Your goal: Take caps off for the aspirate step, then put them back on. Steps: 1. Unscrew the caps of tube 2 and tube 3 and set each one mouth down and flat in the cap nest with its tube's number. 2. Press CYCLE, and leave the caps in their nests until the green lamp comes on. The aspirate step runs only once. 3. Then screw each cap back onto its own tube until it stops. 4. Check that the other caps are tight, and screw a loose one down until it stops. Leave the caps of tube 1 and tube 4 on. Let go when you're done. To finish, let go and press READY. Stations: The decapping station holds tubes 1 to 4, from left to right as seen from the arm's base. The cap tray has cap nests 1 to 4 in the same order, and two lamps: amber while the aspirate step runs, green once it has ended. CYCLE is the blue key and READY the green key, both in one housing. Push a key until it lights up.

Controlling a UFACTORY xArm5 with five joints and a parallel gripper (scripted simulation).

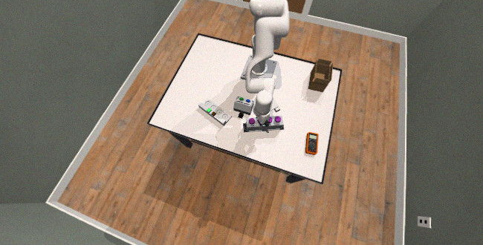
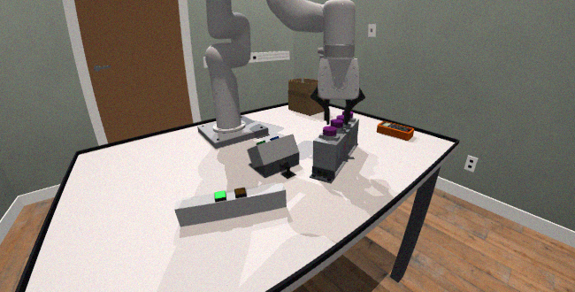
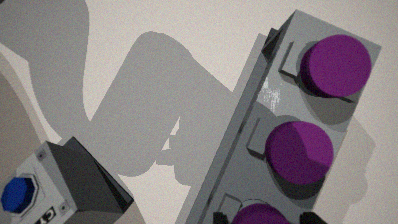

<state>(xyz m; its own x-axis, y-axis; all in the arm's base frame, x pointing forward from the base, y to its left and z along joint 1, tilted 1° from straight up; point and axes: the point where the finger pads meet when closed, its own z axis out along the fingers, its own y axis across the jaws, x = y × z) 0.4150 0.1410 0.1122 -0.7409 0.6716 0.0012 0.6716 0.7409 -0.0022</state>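
Right now my hand is 5 cm to the right of the purple cap, 2 cm past it and 2 cm above it. The rest, counted from my hand: key housing (14 cm to the right, 10 cm behind, 8 cm below); then blue key (12 cm to the right, 12 cm behind, 7 cm below); then grey decapping station (14 cm below, 2 cm to the left, 1 cm behind).
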